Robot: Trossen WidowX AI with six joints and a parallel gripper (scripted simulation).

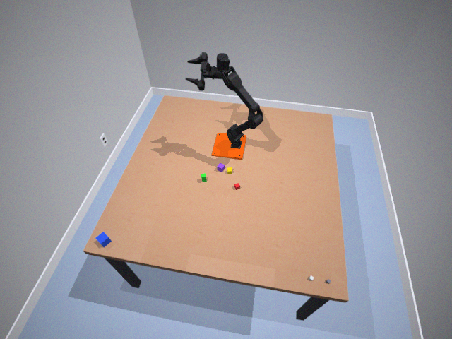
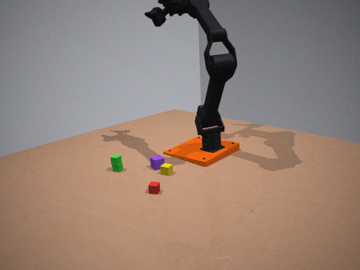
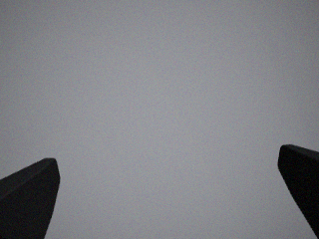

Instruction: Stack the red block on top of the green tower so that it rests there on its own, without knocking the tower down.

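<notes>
My gripper tip is now 290 mm short of the red block, 360 mm to the right of it and 520 mm above it. The rest, counted from my gripper tip: blue cube (790 mm ahead, 220 mm to the right, 510 mm below); yellow cube (190 mm ahead, 290 mm to the left, 520 mm below); purple cube (180 mm ahead, 230 mm to the left, 520 mm below).
</notes>
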